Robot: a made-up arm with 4 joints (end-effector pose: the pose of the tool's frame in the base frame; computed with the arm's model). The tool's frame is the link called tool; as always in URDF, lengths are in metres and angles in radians.
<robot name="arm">
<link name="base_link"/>
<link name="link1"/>
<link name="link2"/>
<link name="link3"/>
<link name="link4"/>
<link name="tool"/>
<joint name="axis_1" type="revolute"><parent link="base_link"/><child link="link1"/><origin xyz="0 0 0.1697" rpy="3.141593 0 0"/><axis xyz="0 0 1"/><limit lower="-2.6" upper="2.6"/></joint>
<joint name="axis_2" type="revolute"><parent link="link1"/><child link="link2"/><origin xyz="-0.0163 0.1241 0.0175" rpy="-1.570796 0 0"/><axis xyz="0 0 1"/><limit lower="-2.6" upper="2.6"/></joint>
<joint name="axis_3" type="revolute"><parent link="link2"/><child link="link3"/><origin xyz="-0.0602 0.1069 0.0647" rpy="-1.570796 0 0"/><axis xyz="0 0 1"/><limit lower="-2.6" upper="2.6"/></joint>
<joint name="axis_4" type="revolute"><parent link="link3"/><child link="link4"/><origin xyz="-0.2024 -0.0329 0.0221" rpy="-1.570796 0 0"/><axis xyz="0 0 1"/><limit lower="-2.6" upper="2.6"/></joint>
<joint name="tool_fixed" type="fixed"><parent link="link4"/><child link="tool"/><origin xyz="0.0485 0.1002 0.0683" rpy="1.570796 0 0"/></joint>
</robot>
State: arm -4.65 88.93 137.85 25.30
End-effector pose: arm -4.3 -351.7 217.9 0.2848 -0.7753 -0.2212 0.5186
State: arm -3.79 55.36 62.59 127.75
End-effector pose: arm -244.6 -466.1 45.3 0.6897 -0.5357 0.4872 0.0087
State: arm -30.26 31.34 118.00 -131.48
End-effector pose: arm 44.0 -375.1 341.5 0.0693 -0.7674 0.3200 -0.5512
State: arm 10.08 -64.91 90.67 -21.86
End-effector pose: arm -61.3 -303.2 260.4 0.6968 0.5093 0.2140 0.4574
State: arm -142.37 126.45 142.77 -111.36
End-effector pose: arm 335.5 112.2 42.6 0.9390 -0.2244 0.2079 -0.1569
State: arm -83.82 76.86 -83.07 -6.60
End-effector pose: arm 36.2 -64.3 119.0 0.7780 0.6168 -0.1159 -0.0304
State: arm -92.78 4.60 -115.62 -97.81
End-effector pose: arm 105.7 -7.4 343.8 0.6512 -0.1235 -0.7316 -0.1594
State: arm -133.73 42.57 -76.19 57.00
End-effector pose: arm 19.7 -124.9 117.6 0.6731 0.0942 0.4721 0.5615
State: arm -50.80 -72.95 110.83 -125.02
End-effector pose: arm 382.3 -69.1 257.3 0.5159 0.8414 0.1237 0.1026
